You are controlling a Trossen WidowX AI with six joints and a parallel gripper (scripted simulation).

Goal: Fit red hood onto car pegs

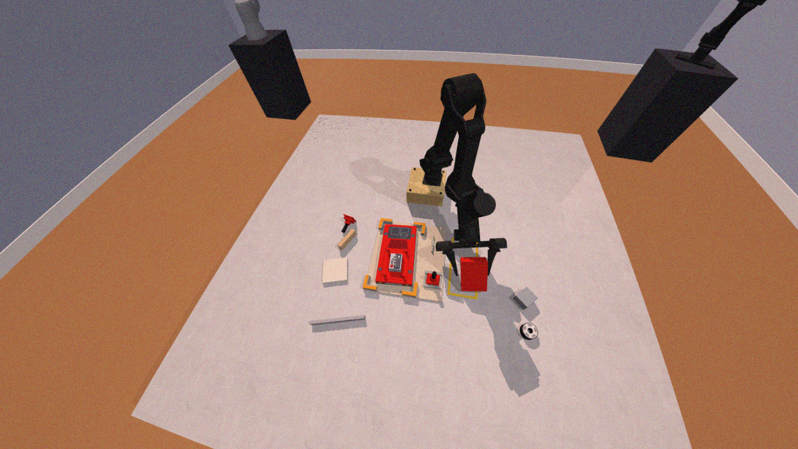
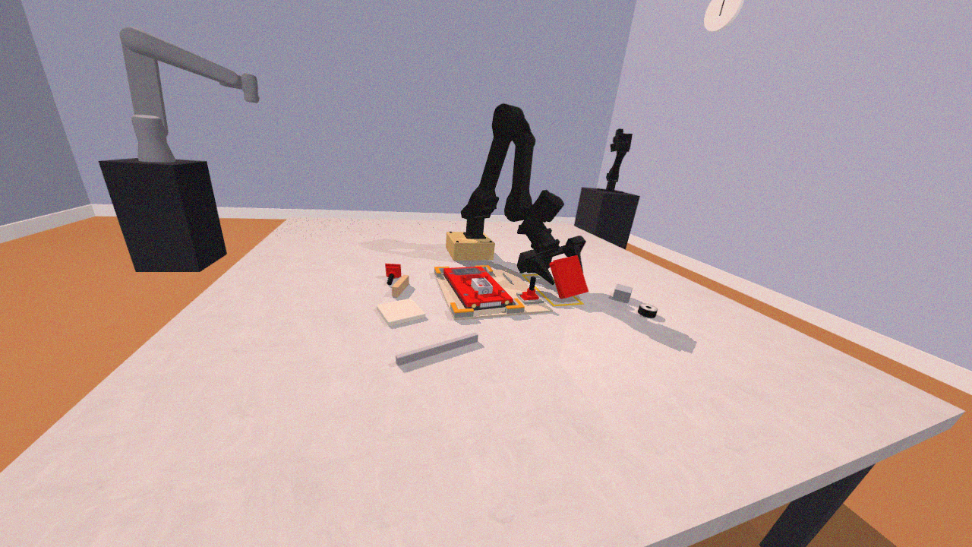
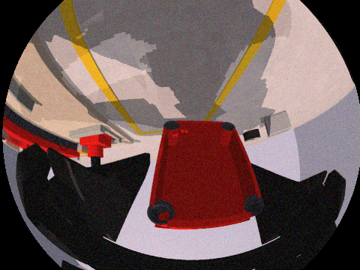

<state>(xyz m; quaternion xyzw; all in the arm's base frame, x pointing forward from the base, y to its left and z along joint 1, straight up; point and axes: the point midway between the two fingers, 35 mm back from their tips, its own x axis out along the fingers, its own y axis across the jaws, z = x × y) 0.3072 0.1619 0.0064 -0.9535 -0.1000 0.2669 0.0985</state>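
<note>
The red hood lies 1 cm above my gripper tip. Round my gripper tip: grey block 2 cm ahead, 16 cm to the left, 3 cm below; then black-and-white wheel 11 cm ahead, 16 cm to the left, 4 cm below; then grey engine block 22 cm to the right, 2 cm below.
</note>
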